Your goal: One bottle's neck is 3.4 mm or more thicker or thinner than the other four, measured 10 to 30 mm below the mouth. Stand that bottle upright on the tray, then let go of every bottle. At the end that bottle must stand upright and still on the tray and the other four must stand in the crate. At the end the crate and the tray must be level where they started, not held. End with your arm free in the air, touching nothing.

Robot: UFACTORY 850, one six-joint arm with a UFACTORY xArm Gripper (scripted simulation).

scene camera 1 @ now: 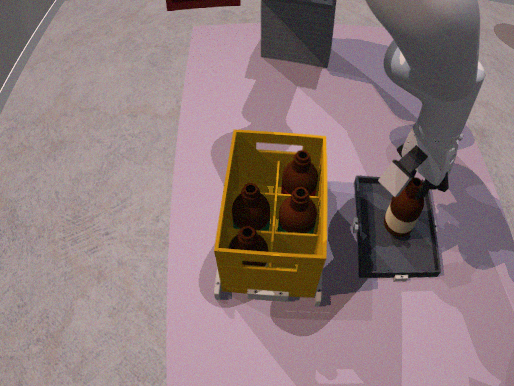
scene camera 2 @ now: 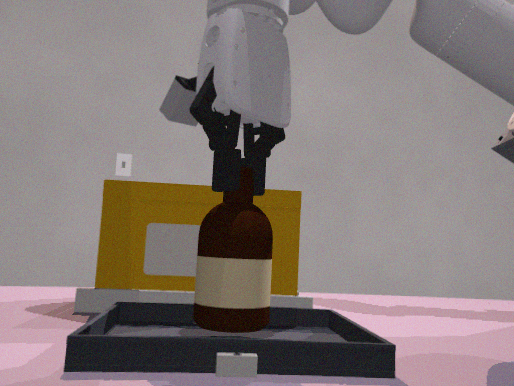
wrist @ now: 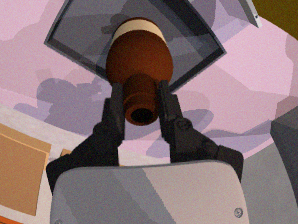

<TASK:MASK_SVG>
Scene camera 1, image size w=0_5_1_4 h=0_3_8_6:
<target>yellow crate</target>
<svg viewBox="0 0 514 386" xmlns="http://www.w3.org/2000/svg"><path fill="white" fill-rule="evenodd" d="M231 148L214 248L222 291L247 294L248 289L289 292L289 297L314 298L326 261L327 153L323 151L323 156L319 148L288 138L256 139ZM242 261L266 262L269 267L243 265ZM248 183L257 185L260 193L266 197L270 205L269 231L256 230L257 234L266 241L268 252L228 249L230 241L238 235L240 230L233 229L232 205L236 197L241 194L242 188ZM256 142L303 146L302 150L309 153L311 163L318 172L315 196L310 196L317 209L313 234L278 232L280 206L286 198L291 196L291 194L281 194L283 170L289 162L294 160L294 155L297 152L256 149Z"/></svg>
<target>dark tray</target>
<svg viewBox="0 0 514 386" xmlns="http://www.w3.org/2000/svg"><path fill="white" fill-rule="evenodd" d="M356 175L355 196L358 218L359 278L394 278L395 275L437 277L441 273L430 191L428 191L424 198L423 210L411 233L405 237L396 237L390 234L384 227L384 217L393 195L378 182L380 177Z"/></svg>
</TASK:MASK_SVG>
